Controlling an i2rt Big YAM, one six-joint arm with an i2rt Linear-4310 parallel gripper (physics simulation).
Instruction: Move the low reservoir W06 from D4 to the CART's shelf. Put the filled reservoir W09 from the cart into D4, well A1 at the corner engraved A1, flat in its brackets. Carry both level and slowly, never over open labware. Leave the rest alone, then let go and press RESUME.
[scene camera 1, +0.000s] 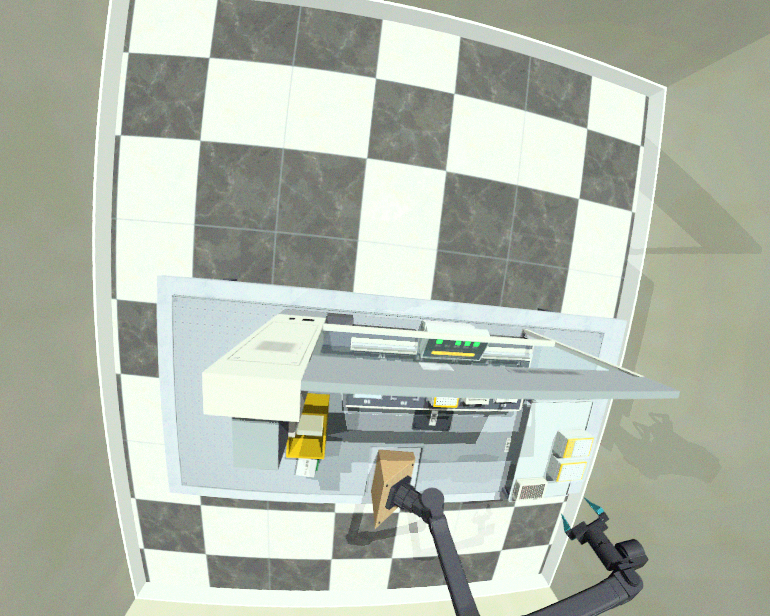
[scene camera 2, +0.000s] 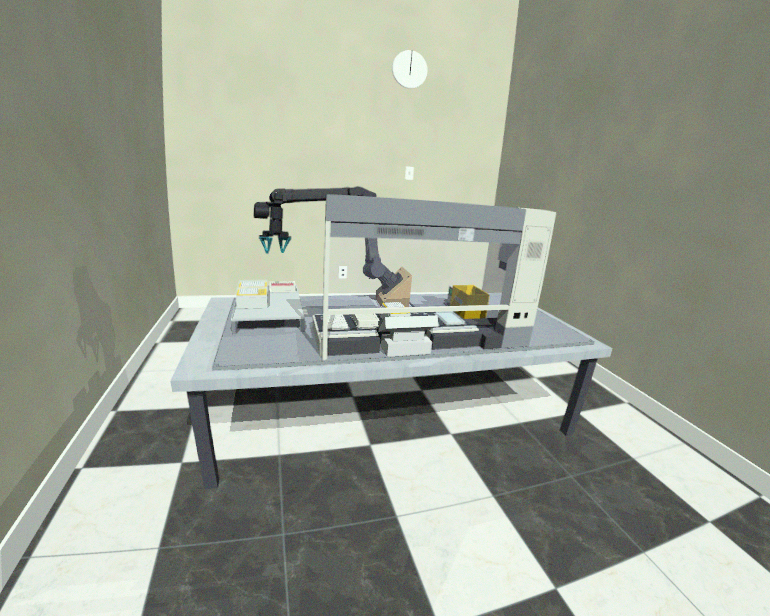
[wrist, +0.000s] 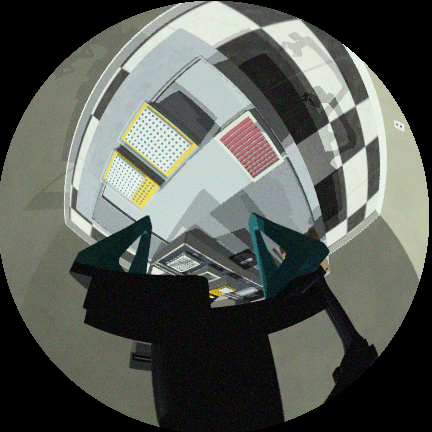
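Pixels of known places: gripper, fingertip midpoint: (scene camera 1: 573, 506) (scene camera 2: 274, 253) (wrist: 199, 219); arm's base, link origin: (scene camera 1: 397, 490).
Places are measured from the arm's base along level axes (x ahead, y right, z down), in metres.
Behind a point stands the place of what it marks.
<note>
My gripper (scene camera 1: 576, 508) @(z -0.165, x 0.125, y 0.577 m) (scene camera 2: 274, 251) @(z -0.165, x 0.125, y 0.577 m) (wrist: 199, 219) @(z -0.165, x 0.125, y 0.577 m) is open and empty, high above the table's cart end. A reservoir with red-filled channels, seemingly W09 (scene camera 1: 531, 490) @(z 0.009, x 0.043, y 0.554 m) (scene camera 2: 282, 284) @(z 0.005, x 0.050, y 0.554 m) (wrist: 251, 146) @(z 0.009, x 0.037, y 0.556 m), stands level on the cart's pale shelf (scene camera 1: 539, 443) @(z 0.035, x 0.241, y 0.525 m) (scene camera 2: 276, 314) @(z 0.036, x 0.380, y 0.538 m) (wrist: 200, 172) @(z 0.035, x 0.160, y 0.558 m), beside two yellow-rimmed tip racks. A low cream tray (scene camera 1: 476, 401) @(z 0.010, x 0.384, y 0.184 m) (wrist: 207, 274) @(z 0.011, x 0.403, y 0.196 m) sits in the deck's front row beside a yellow-rimmed rack; it may be W06 in D4, but the labels are too small to read. The engraved A1 corner and the RESUME button cannot be made out.
Two tip racks (scene camera 1: 573, 444) @(z -0.035, x 0.290, y 0.612 m) (scene camera 1: 568, 470) @(z -0.035, x 0.178, y 0.640 m) (wrist: 159, 140) @(z -0.035, x 0.157, y 0.665 m) (wrist: 131, 179) @(z -0.035, x 0.255, y 0.652 m) stand on the cart. The hood's grey top (scene camera 1: 475, 382) @(z -0.432, x 0.596, y -0.094 m) (scene camera 2: 423, 210) @(z -0.427, x 0.614, y 0.031 m) overhangs the deck. Other labware (wrist: 182, 262) @(z 0.024, x 0.442, y 0.313 m) sits in the deck. A yellow bin (scene camera 1: 306, 447) @(z 0.008, x 0.116, y -0.342 m) (scene camera 2: 470, 303) stands at the deck's other side.
</note>
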